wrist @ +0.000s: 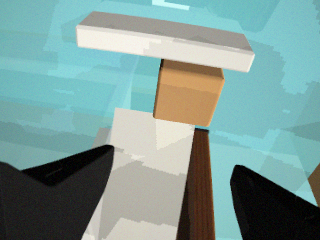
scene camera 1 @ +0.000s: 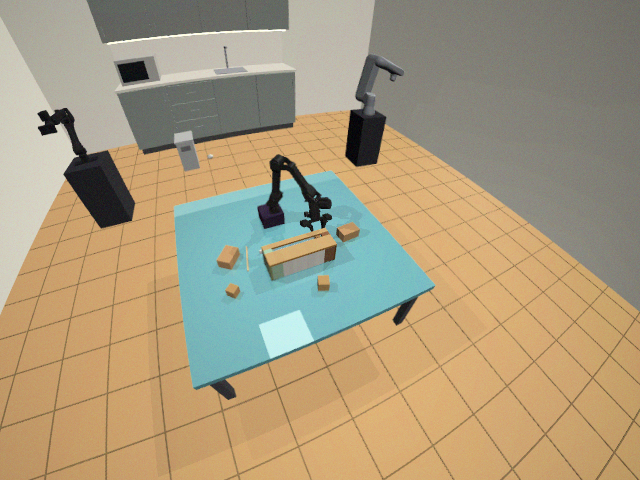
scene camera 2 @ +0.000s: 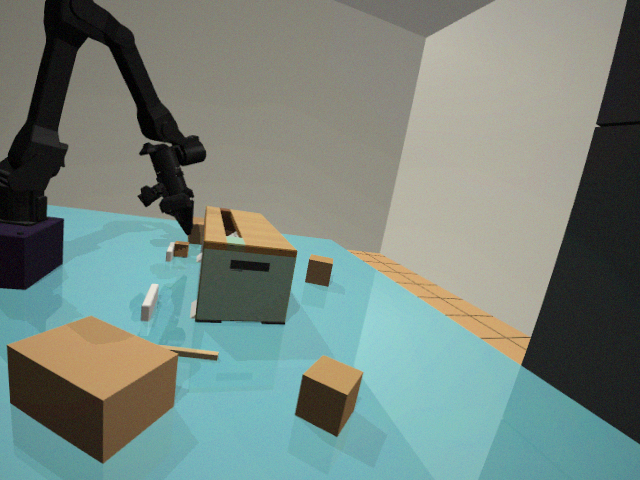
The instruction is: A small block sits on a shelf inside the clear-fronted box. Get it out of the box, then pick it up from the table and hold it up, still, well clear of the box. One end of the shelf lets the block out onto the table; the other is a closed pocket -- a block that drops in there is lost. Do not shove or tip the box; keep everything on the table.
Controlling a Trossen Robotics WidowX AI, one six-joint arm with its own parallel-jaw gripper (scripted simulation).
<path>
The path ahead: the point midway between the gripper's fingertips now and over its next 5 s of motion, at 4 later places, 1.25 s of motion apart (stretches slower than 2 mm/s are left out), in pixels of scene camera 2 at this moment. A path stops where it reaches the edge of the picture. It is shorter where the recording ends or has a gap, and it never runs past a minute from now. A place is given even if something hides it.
The gripper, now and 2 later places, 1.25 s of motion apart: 189,232; 187,251; 184,205
</path>
